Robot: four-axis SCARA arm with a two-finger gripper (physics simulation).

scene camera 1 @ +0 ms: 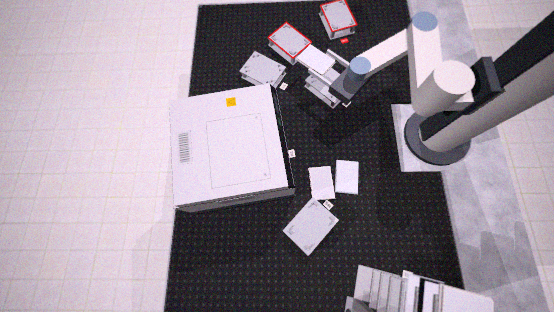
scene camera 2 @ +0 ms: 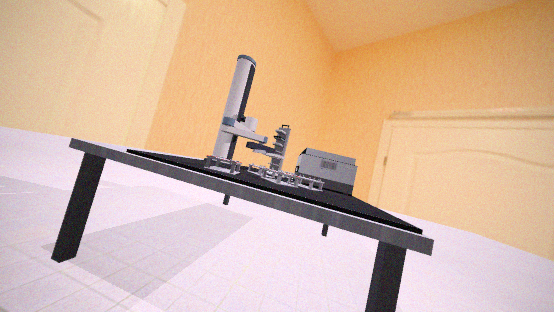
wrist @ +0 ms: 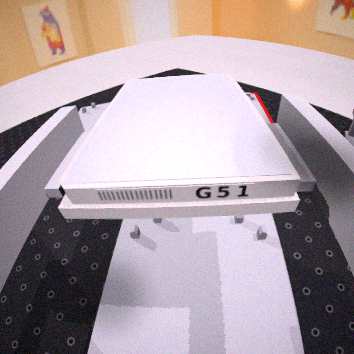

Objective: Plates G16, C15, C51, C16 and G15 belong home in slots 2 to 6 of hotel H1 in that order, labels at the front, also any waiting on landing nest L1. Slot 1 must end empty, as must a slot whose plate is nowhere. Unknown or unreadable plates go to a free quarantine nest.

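Frame: origin at the arm's base, x right, y ahead, z up, level; centimetres.
Where they show: gripper, between the fingertips: (scene camera 1: pixel 318 60) (wrist: pixel 176 114); arm's base, origin of its link: (scene camera 1: pixel 435 136).
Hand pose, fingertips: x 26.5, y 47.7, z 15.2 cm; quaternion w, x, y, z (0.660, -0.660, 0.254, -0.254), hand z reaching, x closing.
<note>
Things, the pixels of their top centre, and the offset from my fingertips. Level surfaces: height alone.
- white plate, centre of its top: (wrist: pixel 176 104) (scene camera 1: pixel 316 59) dx +0.7, dy +0.8, dz +0.1 cm
- plain nest, centre of its top: (wrist: pixel 196 306) (scene camera 1: pixel 329 80) (scene camera 2: pixel 262 165) dx -3.8, dy -5.4, dz -7.9 cm
- second red-edged nest, centre of its top: (scene camera 2: pixel 226 158) (scene camera 1: pixel 338 13) dx +31.3, dy -11.7, dz -8.3 cm
- Landing nest L1, centre of its top: (wrist: pixel 103 114) (scene camera 1: pixel 262 67) (scene camera 2: pixel 306 176) dx +3.6, dy +22.6, dz -7.9 cm
- large white device, centre of its top: (scene camera 1: pixel 225 140) (scene camera 2: pixel 325 155) dx -36.8, dy +31.8, dz +11.2 cm
- black mat, height of its surface: dz -13.8 cm
- bare grey nest, centre of its top: (scene camera 1: pixel 310 225) dx -61.6, dy +4.8, dz -8.3 cm
My gripper (scene camera 1: pixel 316 59) (wrist: pixel 176 114) is shut on a white plate (scene camera 1: pixel 314 58) (wrist: pixel 180 130) labelled G51, held level, its label towards the wrist camera. It is above the mat, between a plain nest (scene camera 1: pixel 313 91) (wrist: pixel 250 280) and a red-edged nest (scene camera 1: pixel 290 40). A second red-edged nest (scene camera 1: pixel 338 16) at the top right shows a bare top. Landing nest L1 (scene camera 1: pixel 262 69) shows no plate on it. Hotel H1 (scene camera 1: pixel 364 282) (scene camera 2: pixel 285 146) stands at the bottom right in scene camera 1; plates and shelves show there, but slot order and labels are unreadable.
A large white device (scene camera 1: pixel 230 150) (scene camera 2: pixel 327 167) stands left on the black mat (scene camera 1: pixel 225 260). Two white rectangular pieces (scene camera 1: pixel 321 183) (scene camera 1: pixel 347 177) lie beside it, near a bare grey nest (scene camera 1: pixel 311 226). The arm's column (scene camera 1: pixel 480 112) (scene camera 2: pixel 235 100) rises at the right in scene camera 1.
</note>
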